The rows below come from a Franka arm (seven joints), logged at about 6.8 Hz.
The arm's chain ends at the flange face. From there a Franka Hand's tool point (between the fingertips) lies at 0.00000 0.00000 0.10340 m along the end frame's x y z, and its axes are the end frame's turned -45 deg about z.
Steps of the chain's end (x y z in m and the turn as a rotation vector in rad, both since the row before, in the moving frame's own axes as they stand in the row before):
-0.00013 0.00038 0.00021 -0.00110 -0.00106 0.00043
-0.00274 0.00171 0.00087 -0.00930 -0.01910 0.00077
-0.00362 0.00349 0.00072 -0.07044 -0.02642 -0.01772
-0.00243 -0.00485 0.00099 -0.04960 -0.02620 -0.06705
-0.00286 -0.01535 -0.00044 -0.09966 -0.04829 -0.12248
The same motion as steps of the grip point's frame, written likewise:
-0.00052 0.00018 0.00021 -0.00003 -0.00153 0.00043
-0.00522 -0.00145 0.00085 0.00693 -0.02008 0.00077
-0.01207 0.00319 0.00043 -0.03113 -0.06849 -0.01772
-0.00377 -0.00325 0.00083 -0.01655 -0.05360 -0.06705
-0.00171 -0.00848 -0.00107 -0.03632 -0.10462 -0.12248

